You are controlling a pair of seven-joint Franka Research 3 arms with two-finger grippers.
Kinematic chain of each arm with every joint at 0, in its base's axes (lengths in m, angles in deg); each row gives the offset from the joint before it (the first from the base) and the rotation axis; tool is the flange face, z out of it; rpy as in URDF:
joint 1: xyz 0 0 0.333 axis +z
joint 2: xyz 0 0 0 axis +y
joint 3: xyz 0 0 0.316 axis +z
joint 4: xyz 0.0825 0 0 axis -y
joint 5: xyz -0.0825 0 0.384 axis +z
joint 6: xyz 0 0 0 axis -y
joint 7: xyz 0.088 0 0 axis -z
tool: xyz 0 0 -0.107 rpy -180 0 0
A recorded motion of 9 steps. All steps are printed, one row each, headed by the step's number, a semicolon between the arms.
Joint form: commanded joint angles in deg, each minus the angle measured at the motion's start. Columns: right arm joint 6, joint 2, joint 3, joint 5, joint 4, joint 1, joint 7; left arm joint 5, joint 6, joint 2, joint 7, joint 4, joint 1, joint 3.
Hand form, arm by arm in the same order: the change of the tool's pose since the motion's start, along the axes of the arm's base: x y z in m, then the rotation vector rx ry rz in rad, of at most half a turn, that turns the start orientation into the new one. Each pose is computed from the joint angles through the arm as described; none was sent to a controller.
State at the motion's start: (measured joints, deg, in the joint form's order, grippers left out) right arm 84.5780 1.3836 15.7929 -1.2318 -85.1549 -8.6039 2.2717; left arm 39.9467 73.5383 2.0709 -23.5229 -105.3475 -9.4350 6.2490
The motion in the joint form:
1: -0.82 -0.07 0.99 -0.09 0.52 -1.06 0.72; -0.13 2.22 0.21 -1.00 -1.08 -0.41 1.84
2: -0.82 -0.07 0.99 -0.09 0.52 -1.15 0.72; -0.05 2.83 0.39 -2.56 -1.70 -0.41 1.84
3: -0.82 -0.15 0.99 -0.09 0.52 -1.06 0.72; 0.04 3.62 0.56 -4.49 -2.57 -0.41 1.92
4: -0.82 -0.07 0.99 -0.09 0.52 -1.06 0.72; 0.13 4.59 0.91 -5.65 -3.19 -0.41 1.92
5: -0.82 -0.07 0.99 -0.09 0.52 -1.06 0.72; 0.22 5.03 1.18 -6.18 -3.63 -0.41 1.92
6: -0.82 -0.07 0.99 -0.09 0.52 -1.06 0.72; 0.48 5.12 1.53 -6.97 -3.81 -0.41 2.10
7: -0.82 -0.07 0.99 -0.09 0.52 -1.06 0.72; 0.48 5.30 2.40 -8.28 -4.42 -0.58 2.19
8: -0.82 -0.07 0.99 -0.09 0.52 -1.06 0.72; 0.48 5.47 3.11 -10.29 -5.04 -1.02 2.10
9: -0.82 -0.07 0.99 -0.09 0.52 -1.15 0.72; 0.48 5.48 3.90 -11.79 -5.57 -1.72 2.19
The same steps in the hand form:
1: -0.0018 -0.0012 0.0037 -0.0024 0.0035 -0.0142; 0.0013 0.0108 -0.0096 -0.0006 -0.0181 0.0128
2: -0.0017 -0.0020 0.0037 -0.0024 0.0035 -0.0157; 0.0015 0.0105 -0.0155 0.0115 -0.0298 0.0227
3: -0.0023 -0.0011 0.0044 -0.0026 0.0021 -0.0142; 0.0013 0.0108 -0.0231 0.0259 -0.0439 0.0360
4: -0.0018 -0.0012 0.0037 -0.0024 0.0035 -0.0142; 0.0025 0.0101 -0.0304 0.0334 -0.0531 0.0377
5: -0.0018 -0.0012 0.0037 -0.0024 0.0035 -0.0142; 0.0028 0.0098 -0.0358 0.0380 -0.0527 0.0381
6: -0.0018 -0.0012 0.0037 -0.0024 0.0035 -0.0142; 0.0032 0.0117 -0.0398 0.0495 -0.0539 0.0467
7: -0.0018 -0.0012 0.0037 -0.0024 0.0035 -0.0142; 0.0035 0.0106 -0.0516 0.0626 -0.0457 0.0567
8: -0.0018 -0.0012 0.0037 -0.0024 0.0035 -0.0142; 0.0037 0.0056 -0.0622 0.0807 -0.0482 0.0661
9: -0.0017 -0.0020 0.0037 -0.0024 0.0035 -0.0157; 0.0037 -0.0001 -0.0727 0.0964 -0.0433 0.0701

